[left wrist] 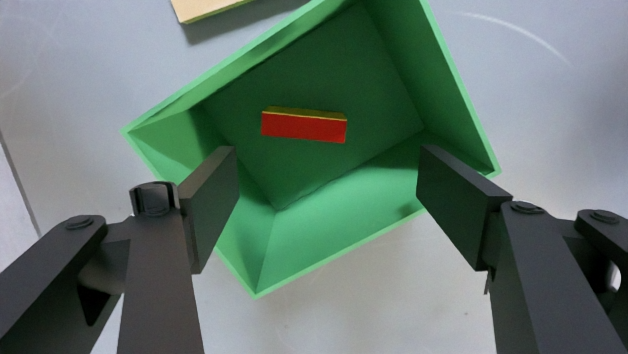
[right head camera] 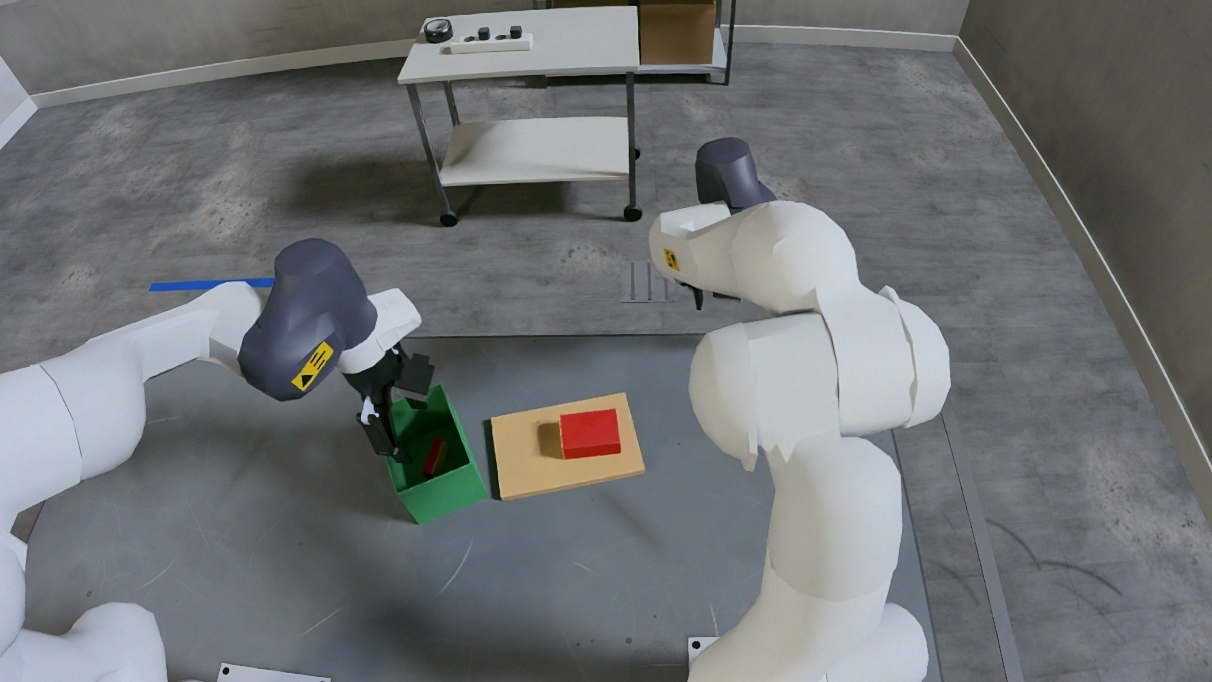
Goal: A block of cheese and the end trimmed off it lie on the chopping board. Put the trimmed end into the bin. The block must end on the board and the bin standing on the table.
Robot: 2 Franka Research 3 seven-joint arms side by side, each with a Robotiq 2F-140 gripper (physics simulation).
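Observation:
The trimmed end (right head camera: 434, 457) (left wrist: 303, 127), red with a yellow face, is low inside the green bin (right head camera: 449, 500) (left wrist: 300, 240). The bin stands upright on the table, left of the chopping board (right head camera: 525, 475) (left wrist: 210, 7) in the head view. The red cheese block (right head camera: 590, 432) lies on the board. My left gripper (right head camera: 405, 419) (left wrist: 328, 171) is open and empty above the bin, fingers wide apart on either side of the view of the trimmed end. My right gripper (right head camera: 711, 296) is far from the board, partly hidden behind its arm; its visible fingertips stand apart, with nothing between them.
The grey table (right head camera: 542, 576) carries the bin and board, which stand close together with a narrow gap. My right arm stands to the right of the board. A white trolley (right head camera: 533, 151) and a shelf unit stand on the floor beyond the table.

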